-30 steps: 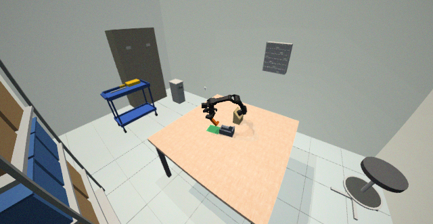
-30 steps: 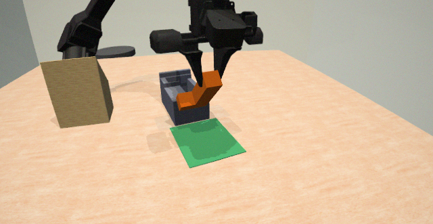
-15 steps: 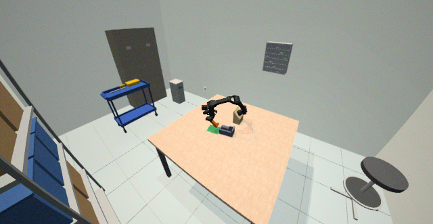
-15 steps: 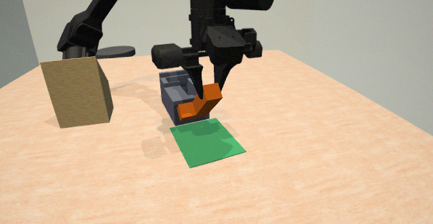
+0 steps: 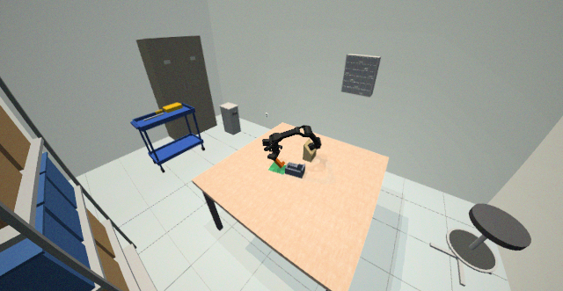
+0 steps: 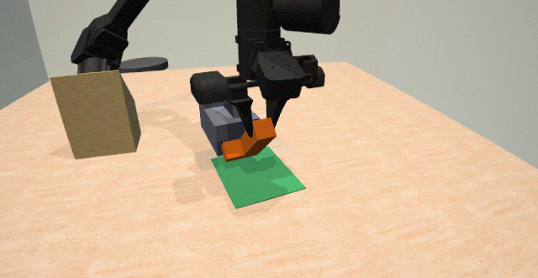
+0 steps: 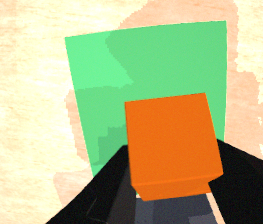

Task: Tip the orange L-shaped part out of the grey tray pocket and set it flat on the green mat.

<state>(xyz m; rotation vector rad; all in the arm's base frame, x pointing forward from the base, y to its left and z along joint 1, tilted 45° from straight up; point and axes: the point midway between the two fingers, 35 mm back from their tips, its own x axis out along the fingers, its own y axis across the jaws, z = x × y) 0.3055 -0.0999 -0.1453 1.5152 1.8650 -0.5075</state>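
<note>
Now: the green mat 1 cm behind my gripper tip, 3 cm to the left of it and 10 cm below it. Also, from my gripper tip: orange L-shaped part: 2 cm behind, 3 cm to the left, 3 cm below.
</note>
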